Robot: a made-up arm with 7 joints. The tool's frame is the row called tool. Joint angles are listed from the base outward.
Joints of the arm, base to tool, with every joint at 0 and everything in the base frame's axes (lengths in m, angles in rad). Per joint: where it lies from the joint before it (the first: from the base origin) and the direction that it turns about. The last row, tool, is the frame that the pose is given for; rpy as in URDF.
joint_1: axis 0 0 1 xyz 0 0 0.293
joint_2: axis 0 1 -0.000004 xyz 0 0 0
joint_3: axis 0 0 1 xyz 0 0 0.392
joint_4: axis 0 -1 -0.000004 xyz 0.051 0 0
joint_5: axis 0 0.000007 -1 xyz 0.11 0 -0.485
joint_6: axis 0 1 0.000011 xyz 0 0 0
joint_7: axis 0 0.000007 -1 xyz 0.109 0 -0.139
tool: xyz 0 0 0 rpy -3.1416 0 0
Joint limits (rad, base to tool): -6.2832..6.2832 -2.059..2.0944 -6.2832..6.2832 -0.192..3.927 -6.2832..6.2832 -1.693..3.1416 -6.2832..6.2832
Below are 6 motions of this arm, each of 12 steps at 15 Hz.
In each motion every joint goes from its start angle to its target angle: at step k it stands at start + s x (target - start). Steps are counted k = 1, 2, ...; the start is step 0. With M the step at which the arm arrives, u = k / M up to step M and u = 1 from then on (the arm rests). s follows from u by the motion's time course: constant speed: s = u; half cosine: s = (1 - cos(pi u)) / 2; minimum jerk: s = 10 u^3 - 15 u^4 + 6 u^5.
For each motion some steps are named. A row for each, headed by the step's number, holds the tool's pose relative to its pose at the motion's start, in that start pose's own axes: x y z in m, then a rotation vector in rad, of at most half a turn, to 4 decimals.
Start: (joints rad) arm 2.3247 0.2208 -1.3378 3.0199 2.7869 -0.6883 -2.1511
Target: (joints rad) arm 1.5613 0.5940 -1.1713 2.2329 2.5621 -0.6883 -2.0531
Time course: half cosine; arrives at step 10
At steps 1, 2, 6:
1: -0.0128 0.0039 0.0069 -0.0192 -0.0104 -0.0227
2: -0.0496 0.0185 0.0266 -0.0766 -0.0401 -0.0883
6: -0.2856 0.2886 0.1197 -0.6077 -0.2661 -0.5810

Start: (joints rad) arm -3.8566 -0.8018 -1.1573 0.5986 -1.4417 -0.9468 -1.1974
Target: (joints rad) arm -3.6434 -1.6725 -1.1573 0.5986 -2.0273 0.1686 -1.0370
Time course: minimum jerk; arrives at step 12
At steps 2, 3, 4, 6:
2: 0.0005 0.0010 0.0001 0.0115 -0.0003 -0.0022
3: 0.0011 0.0025 -0.0001 0.0330 -0.0033 -0.0075
4: 0.0011 0.0038 -0.0012 0.0655 -0.0142 -0.0180
6: -0.0067 0.0008 -0.0082 0.1454 -0.0863 -0.0506

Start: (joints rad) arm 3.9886 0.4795 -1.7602 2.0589 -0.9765 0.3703 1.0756
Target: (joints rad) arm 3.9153 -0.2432 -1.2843 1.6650 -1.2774 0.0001 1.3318
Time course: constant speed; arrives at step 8
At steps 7, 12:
7: -0.1931 0.1420 0.0691 0.4257 -0.2988 0.5909
12: -0.2030 0.1560 0.0588 0.5001 -0.3099 0.6858

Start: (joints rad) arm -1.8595 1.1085 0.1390 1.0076 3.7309 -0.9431 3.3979
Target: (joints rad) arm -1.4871 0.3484 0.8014 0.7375 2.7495 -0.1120 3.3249
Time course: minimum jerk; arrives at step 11
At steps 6, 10, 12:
6: -0.1333 -0.0549 0.0554 -0.3614 0.6753 -1.1062
10: -0.2477 -0.0969 0.1141 -0.4905 0.9888 -2.0514
12: -0.2499 -0.0973 0.1154 -0.4919 0.9915 -2.0675

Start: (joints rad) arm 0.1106 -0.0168 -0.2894 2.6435 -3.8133 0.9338 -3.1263
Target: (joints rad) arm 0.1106 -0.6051 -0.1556 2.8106 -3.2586 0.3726 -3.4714
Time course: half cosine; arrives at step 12
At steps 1, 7, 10, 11, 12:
1: 0.0060 0.0096 0.0032 -0.0156 -0.0005 -0.0053
7: 0.2669 0.3131 0.0481 -0.5044 -0.0028 -0.0626
10: 0.4208 0.4261 0.0260 -0.6742 0.0201 -0.0114
11: 0.4472 0.4420 0.0200 -0.6963 0.0264 0.0004
12: 0.4563 0.4473 0.0177 -0.7034 0.0286 0.0046

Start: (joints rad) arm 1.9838 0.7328 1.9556 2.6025 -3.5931 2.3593 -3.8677
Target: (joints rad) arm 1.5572 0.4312 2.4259 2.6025 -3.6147 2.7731 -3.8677
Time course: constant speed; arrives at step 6
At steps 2, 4, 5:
2: 0.0582 -0.0778 0.0891 -0.1952 0.1329 0.0953
4: 0.1349 -0.1411 0.1527 -0.3807 0.2344 0.1928
5: 0.1778 -0.1670 0.1742 -0.4692 0.2730 0.2406

